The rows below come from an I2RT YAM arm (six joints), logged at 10 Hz.
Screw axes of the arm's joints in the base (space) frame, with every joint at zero. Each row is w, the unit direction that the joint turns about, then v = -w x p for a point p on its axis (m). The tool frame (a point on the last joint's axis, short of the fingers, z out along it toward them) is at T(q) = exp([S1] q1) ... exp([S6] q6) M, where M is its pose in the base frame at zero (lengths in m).
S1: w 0 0 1 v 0 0 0
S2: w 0 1 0 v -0.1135 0 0.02
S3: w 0 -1 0 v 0.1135 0 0.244
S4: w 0 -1 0 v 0.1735 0 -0.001
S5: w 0 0 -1 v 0 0.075 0
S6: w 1 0 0 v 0 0.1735 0
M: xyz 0.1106 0 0.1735 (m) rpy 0 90 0 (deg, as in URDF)
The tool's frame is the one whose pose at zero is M.
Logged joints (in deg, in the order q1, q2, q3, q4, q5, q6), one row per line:
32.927, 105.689, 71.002, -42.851, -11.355, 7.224
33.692, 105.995, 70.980, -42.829, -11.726, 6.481
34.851, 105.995, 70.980, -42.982, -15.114, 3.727
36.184, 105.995, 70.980, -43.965, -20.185, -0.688
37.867, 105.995, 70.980, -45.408, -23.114, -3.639
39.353, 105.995, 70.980, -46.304, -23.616, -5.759
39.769, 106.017, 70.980, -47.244, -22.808, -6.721
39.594, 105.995, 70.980, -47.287, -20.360, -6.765
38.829, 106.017, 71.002, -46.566, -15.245, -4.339
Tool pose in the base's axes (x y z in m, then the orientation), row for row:
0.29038, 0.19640, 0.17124, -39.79, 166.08, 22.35
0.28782, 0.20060, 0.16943, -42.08, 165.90, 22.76
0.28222, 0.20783, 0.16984, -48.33, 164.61, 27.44
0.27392, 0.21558, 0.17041, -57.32, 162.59, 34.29
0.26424, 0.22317, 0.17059, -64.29, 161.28, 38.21
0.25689, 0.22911, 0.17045, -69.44, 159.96, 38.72
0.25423, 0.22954, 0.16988, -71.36, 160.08, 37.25
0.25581, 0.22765, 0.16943, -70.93, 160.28, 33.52
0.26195, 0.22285, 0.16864, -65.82, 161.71, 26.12
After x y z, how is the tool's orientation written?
As a rotation vector, in degrees.
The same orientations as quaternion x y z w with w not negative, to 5 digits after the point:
-0.23049, 0.96204, 0.12947, 0.06770
-0.24322, 0.95888, 0.13155, 0.06401
-0.27776, 0.94604, 0.15770, 0.05461
-0.32588, 0.92436, 0.19495, 0.03686
-0.36157, 0.90704, 0.21489, 0.01940
-0.38871, 0.89542, 0.21675, 0.01196
-0.39825, 0.89338, 0.20789, 0.00716
-0.39744, 0.89810, 0.18782, 0.01353
-0.37267, 0.91560, 0.14789, 0.03023

